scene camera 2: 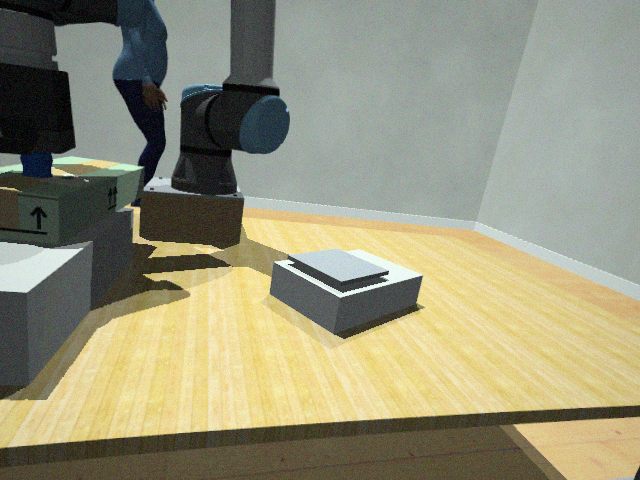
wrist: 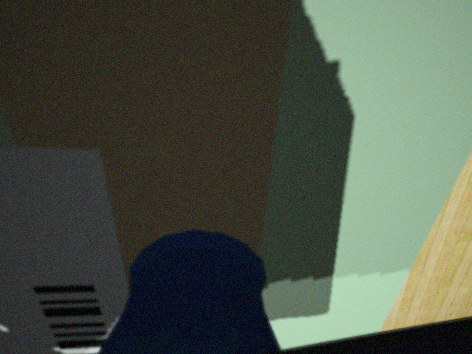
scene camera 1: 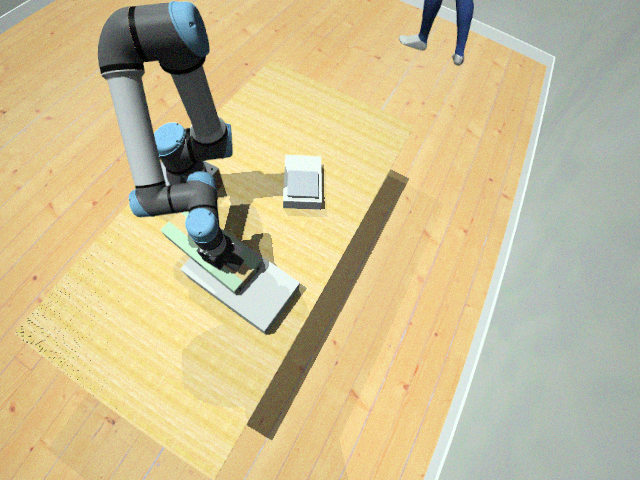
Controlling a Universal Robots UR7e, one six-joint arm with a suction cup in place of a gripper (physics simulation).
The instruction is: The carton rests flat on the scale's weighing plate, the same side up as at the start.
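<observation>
The green carton with tan tape lies on a pale grey slab, its printed arrows pointing up. One end reaches past the slab; I cannot tell whether it lies fully flat. My suction gripper is off, so open; its blue cup meets the carton's top in the second scene view. The contact is partly hidden in the other views. The scale stands apart, its raised grey weighing plate bare.
The arm's base stands on a block behind the slab and scale. The wooden table's front edge runs across the second scene view. A person in blue stands beyond the table.
</observation>
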